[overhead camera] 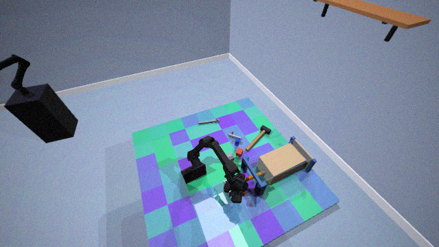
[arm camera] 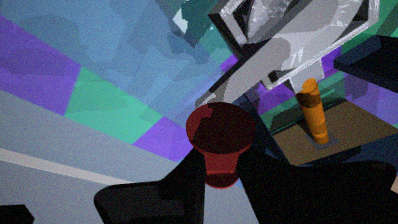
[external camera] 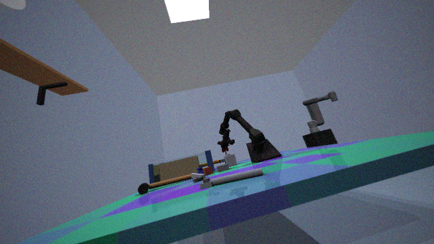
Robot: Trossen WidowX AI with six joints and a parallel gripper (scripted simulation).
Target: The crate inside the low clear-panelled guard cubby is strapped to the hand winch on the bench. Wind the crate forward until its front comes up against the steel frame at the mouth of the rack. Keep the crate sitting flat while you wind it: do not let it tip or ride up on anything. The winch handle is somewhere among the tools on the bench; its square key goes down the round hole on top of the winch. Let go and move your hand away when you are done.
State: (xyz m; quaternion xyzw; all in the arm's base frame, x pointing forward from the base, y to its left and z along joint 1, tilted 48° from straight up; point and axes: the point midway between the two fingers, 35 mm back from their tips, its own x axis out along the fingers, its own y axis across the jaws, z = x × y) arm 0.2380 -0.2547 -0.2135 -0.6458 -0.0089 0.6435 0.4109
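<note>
The red-knobbed crank handle is 50 mm to the left of my gripper tip, 30 mm below it and 20 mm behind it. Also, from my gripper tip: blue steel frame (130 mm ahead, 120 mm to the left, 30 mm below); then dark red knob (10 mm to the left, 10 mm behind); then grey hand winch (100 mm to the left, 100 mm below, 50 mm behind).
</note>
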